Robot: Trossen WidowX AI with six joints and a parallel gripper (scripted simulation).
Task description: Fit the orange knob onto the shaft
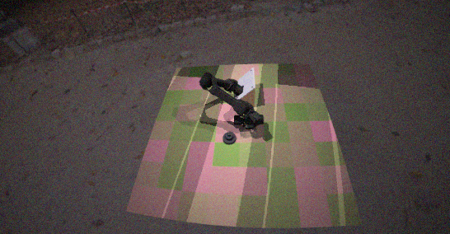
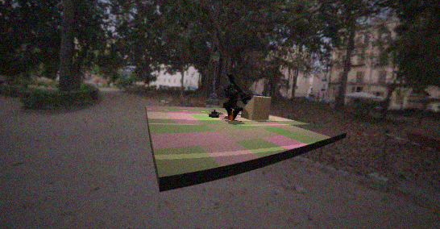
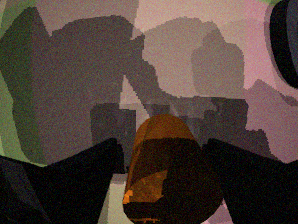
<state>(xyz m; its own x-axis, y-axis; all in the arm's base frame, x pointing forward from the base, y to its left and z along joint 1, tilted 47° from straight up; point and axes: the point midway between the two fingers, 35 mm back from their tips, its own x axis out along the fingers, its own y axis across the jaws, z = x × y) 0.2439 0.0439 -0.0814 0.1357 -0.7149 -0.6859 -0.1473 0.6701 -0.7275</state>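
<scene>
Now: gripper tip 10 cm short of the round dark pedestal, 11 cm to the left of it and 2 cm below it. Also, from my gripper tip: orange knob: 2 cm above.
</scene>
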